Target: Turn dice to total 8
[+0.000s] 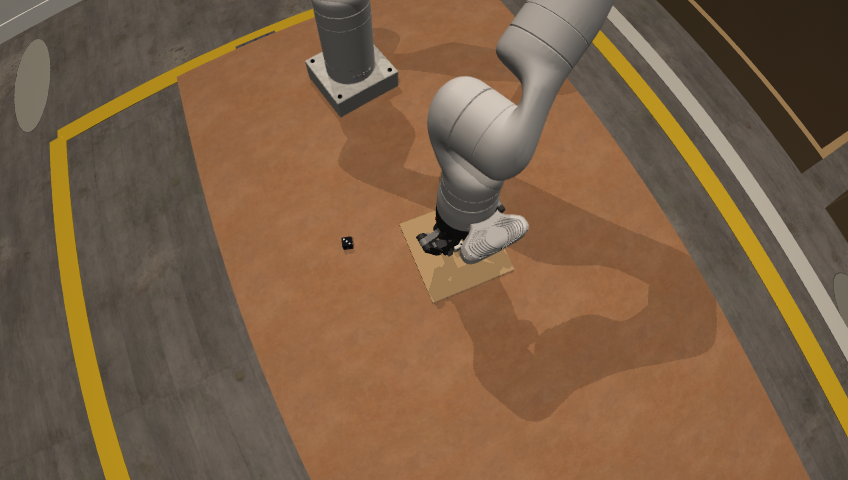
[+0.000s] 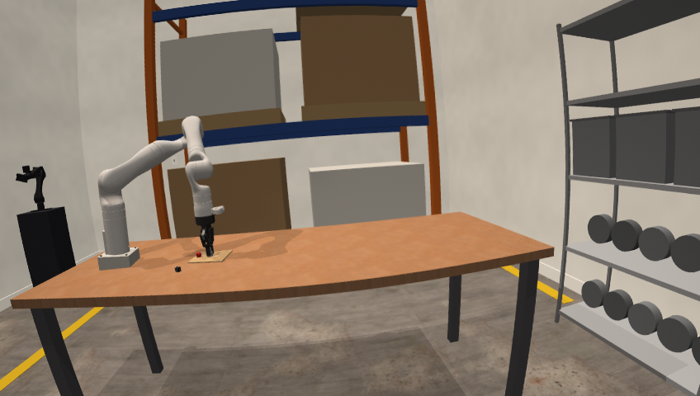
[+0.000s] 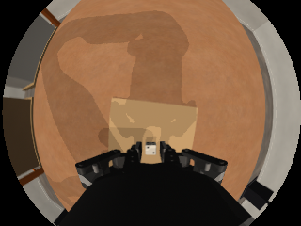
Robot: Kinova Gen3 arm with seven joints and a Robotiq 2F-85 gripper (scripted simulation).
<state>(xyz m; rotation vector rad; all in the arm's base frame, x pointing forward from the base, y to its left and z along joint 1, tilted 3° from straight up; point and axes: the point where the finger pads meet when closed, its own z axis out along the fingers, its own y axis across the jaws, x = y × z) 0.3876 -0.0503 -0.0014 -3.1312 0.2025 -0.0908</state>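
The white die is 10 mm below my hand. From my hand the other things lie so: black die (140 mm to the right, 110 mm behind, 20 mm below); red die (50 mm behind, 10 mm to the left, 10 mm below); tan mat (20 mm below).
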